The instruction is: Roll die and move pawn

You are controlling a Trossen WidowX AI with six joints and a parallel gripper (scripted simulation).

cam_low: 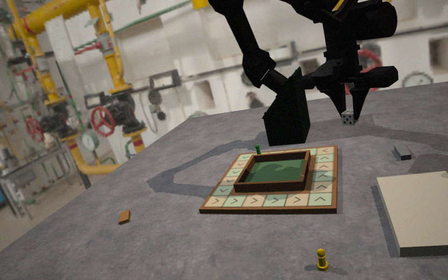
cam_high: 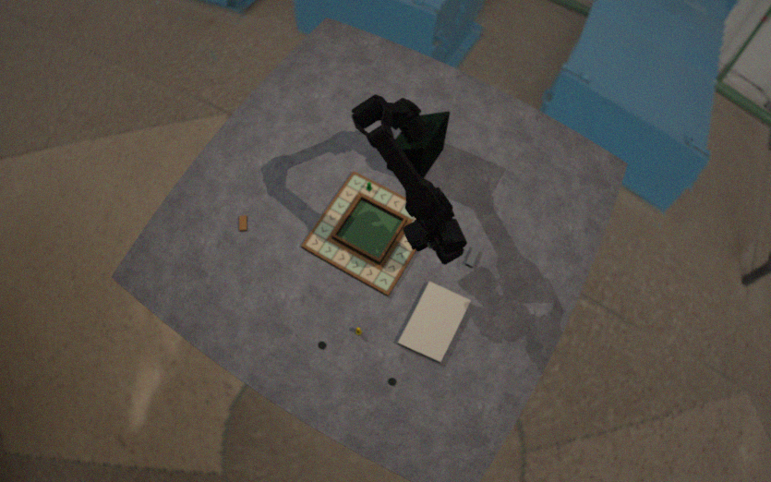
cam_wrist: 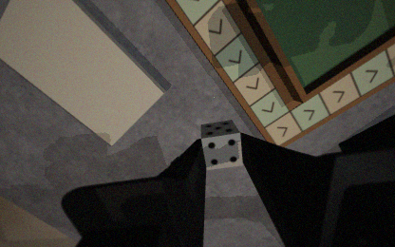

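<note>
Now: the green pawn 250 mm to the right of my gripper tip, 100 mm below it and 100 mm behind it. Round my gripper tip: small grey block (120 mm below, 110 mm to the left, 70 mm behind); white die (right at my gripper tip); green dice tray (180 mm to the right, 120 mm below, 10 mm ahead).
</note>
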